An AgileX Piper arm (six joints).
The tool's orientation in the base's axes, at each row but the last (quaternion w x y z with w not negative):
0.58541 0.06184 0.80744 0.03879
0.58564 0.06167 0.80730 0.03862
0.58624 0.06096 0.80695 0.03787
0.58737 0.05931 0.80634 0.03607
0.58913 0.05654 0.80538 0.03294
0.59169 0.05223 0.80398 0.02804
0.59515 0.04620 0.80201 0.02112
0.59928 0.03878 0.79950 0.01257
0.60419 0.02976 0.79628 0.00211
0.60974 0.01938 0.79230 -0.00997
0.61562 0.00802 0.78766 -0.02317
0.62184 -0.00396 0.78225 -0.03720
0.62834 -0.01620 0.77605 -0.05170
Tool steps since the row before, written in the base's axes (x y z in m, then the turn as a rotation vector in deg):
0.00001 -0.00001 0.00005 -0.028 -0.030 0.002
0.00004 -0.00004 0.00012 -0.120 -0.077 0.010
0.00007 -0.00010 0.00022 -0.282 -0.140 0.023
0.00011 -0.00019 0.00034 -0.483 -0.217 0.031
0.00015 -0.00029 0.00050 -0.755 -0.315 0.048
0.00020 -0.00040 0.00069 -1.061 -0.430 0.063
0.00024 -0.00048 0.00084 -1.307 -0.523 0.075
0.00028 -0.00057 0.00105 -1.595 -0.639 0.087
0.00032 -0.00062 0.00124 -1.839 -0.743 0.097
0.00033 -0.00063 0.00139 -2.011 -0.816 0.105
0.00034 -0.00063 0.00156 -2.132 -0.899 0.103
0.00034 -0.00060 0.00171 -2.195 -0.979 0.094
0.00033 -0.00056 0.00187 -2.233 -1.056 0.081
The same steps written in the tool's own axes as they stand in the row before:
-0.00005 0.00000 -0.00001 0.002 -0.031 -0.027
-0.00013 -0.00002 0.00000 0.016 -0.081 -0.116
-0.00024 -0.00007 0.00000 0.044 -0.151 -0.274
-0.00038 -0.00014 0.00000 0.087 -0.237 -0.467
-0.00056 -0.00022 -0.00001 0.140 -0.346 -0.730
-0.00076 -0.00031 -0.00001 0.202 -0.474 -1.024
-0.00092 -0.00039 0.00000 0.252 -0.578 -1.261
-0.00113 -0.00049 -0.00001 0.312 -0.706 -1.538
-0.00131 -0.00056 -0.00001 0.363 -0.820 -1.772
-0.00144 -0.00060 -0.00001 0.398 -0.901 -1.937
-0.00159 -0.00066 -0.00002 0.430 -0.988 -2.050
-0.00171 -0.00069 -0.00002 0.457 -1.070 -2.105
-0.00184 -0.00073 -0.00003 0.485 -1.147 -2.135

